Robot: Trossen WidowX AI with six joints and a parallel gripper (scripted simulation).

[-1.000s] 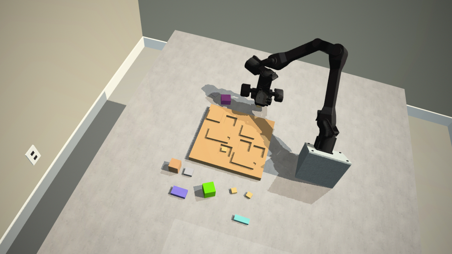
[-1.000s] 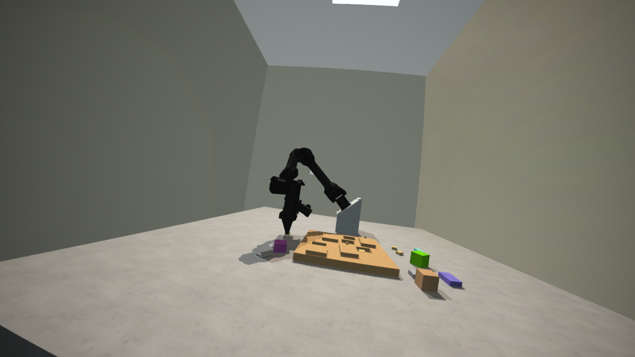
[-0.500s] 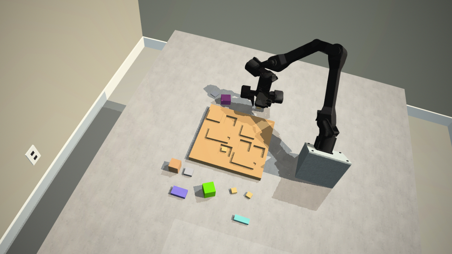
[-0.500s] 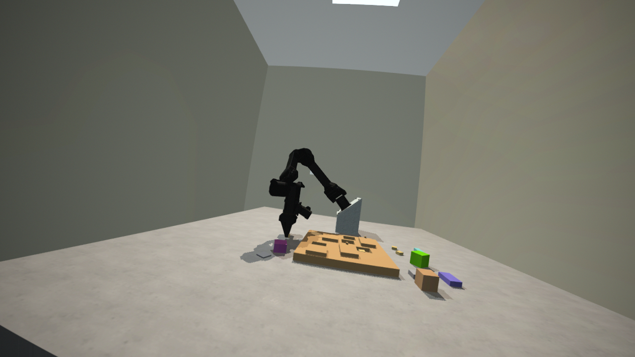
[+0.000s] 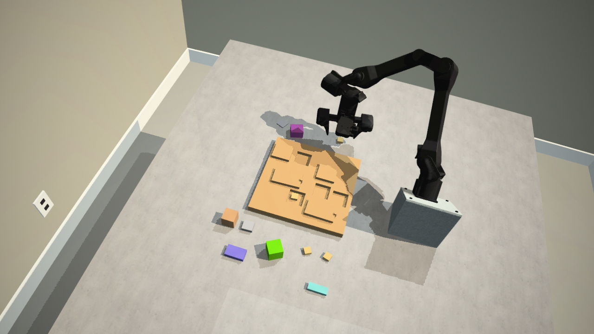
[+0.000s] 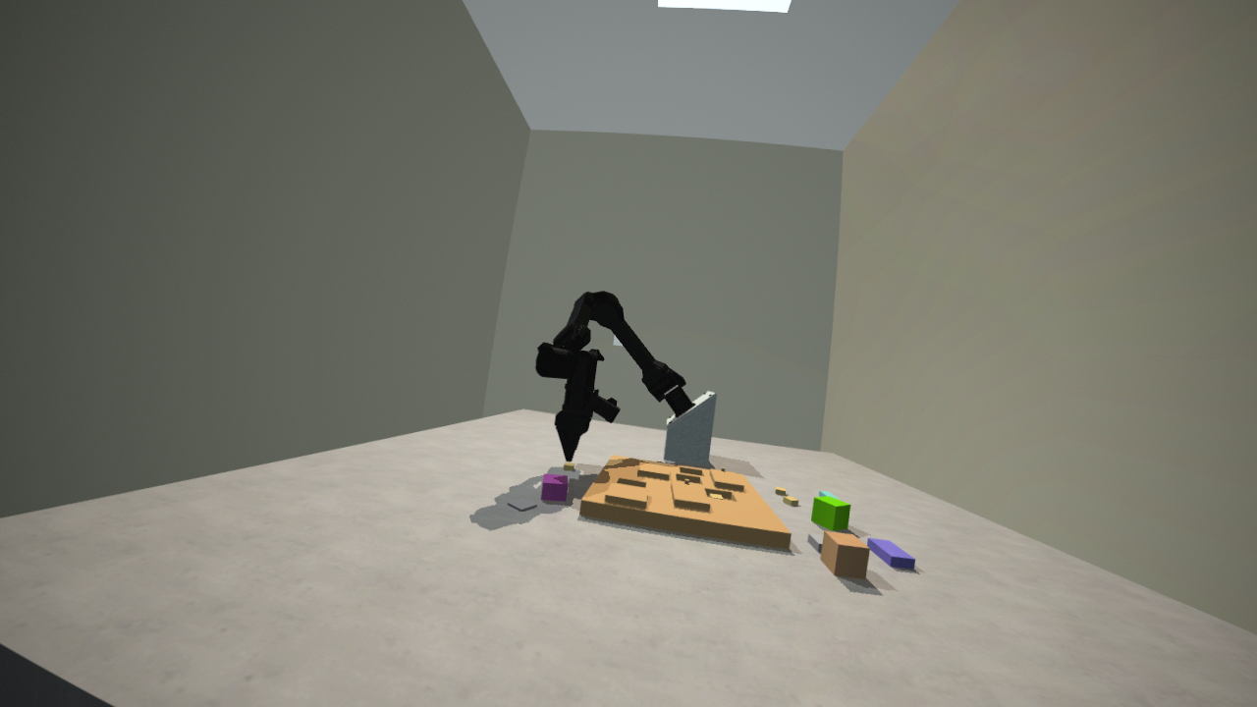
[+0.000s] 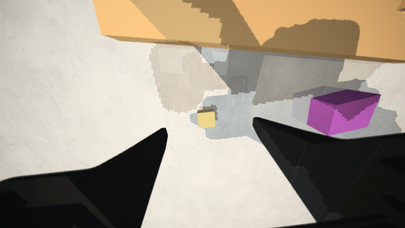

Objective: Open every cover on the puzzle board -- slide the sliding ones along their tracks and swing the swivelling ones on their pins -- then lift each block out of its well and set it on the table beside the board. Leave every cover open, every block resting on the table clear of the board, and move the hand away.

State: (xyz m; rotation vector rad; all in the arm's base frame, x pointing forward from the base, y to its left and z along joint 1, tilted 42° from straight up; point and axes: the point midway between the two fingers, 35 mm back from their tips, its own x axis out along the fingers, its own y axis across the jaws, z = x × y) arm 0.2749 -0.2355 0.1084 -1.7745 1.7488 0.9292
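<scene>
My gripper tip is 15 cm short of the magenta block, 1 cm to the right of it and 1 cm above it. From my gripper tip the other things lie so: grey block 42 cm to the left, 20 cm ahead, 2 cm below; thin grey plate 21 cm ahead, 3 cm below, 2 cm to the right; green block 47 cm to the left, 10 cm ahead, 1 cm below.
</scene>
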